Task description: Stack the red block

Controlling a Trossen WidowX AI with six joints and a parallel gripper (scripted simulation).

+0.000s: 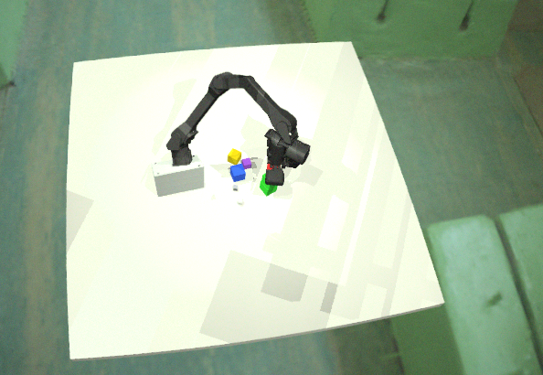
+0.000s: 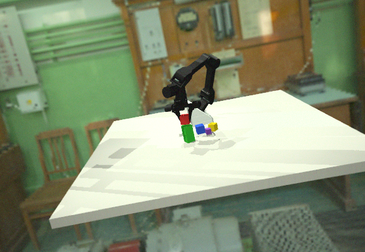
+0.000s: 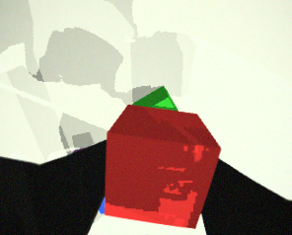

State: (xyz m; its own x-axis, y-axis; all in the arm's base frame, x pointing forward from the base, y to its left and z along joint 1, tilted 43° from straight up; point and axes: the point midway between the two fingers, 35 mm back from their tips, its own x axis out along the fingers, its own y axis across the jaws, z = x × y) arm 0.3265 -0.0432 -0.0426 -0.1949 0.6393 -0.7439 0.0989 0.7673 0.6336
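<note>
The blue block lies 12 cm behind my gripper tip, 6 cm to the left of it and 9 cm below it. From my gripper tip the other things lie so: small purple block 8 cm behind, 10 cm to the left, 10 cm below; red block 1 cm above; yellow block 13 cm behind, 13 cm to the left, 9 cm below.
</note>
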